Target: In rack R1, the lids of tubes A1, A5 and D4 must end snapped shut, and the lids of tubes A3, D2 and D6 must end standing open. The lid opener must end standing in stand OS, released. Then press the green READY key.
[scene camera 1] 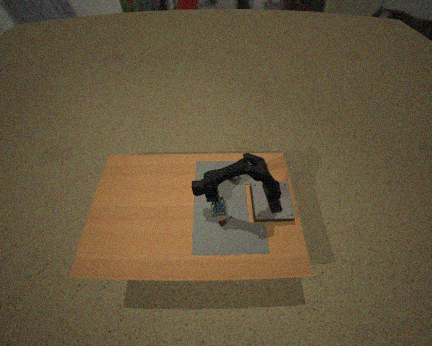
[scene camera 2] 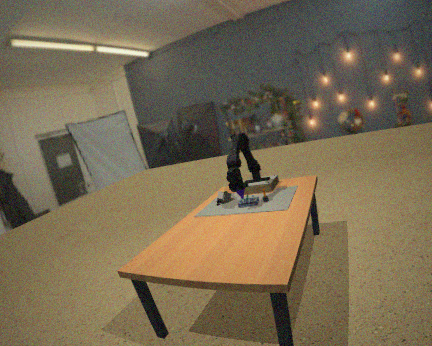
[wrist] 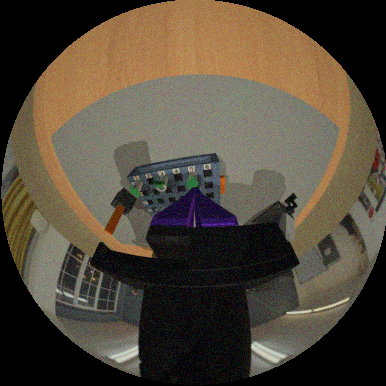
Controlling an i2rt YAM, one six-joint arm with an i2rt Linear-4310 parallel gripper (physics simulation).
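Where they show: gripper, fingertip midpoint: [scene camera 1: 213, 199] [scene camera 2: 242, 198] [wrist: 194, 191]; arm's base, link origin: [scene camera 1: 271, 197] [scene camera 2: 257, 180].
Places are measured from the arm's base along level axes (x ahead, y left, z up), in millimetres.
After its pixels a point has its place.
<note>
The blue rack R1 [scene camera 1: 218, 207] {x 344, y -4, z -31 mm} [scene camera 2: 248, 203] {x 359, y -25, z -51 mm} [wrist: 214, 170] {x 375, y -83, z -31 mm} stands on the grey mat, its number labels along the far edge in the wrist view. My gripper [wrist: 194, 191] {x 364, y -55, z -9 mm} is shut, with no object visible between its purple fingers. The fingertips are at or just above a green lid [wrist: 192, 181] {x 377, y -56, z -12 mm} in column 5; contact is unclear. Other green lids show near column 1 [wrist: 135, 191] {x 375, y 21, z -13 mm} and column 3 [wrist: 160, 185] {x 384, y -22, z -3 mm}. Lid states are too small to tell. The fingers hide the rack's near rows. The orange-handled lid opener [wrist: 115, 219] {x 335, y 86, z -1 mm} stands in a dark stand [wrist: 123, 199] {x 345, y 80, z -39 mm} left of the rack.
A grey device [wrist: 267, 214] {x 215, y -213, z -57 mm} with a black bracket [wrist: 291, 204] {x 229, y -288, z -60 mm} is right of the rack. An orange piece [wrist: 223, 184] {x 345, y -95, z -38 mm} shows at the rack's right side. The grey mat [scene camera 1: 230, 245] {x 314, y 229, z -61 mm} [scene camera 2: 285, 200] {x 383, y 225, z -61 mm} lies on the wooden table [scene camera 1: 140, 215] {x 848, y -45, z -64 mm} [scene camera 2: 220, 250] {x 953, y -70, z -64 mm}. The arm's base plate [scene camera 1: 287, 202] {x -89, y 51, z -3 mm} is at the right.
</note>
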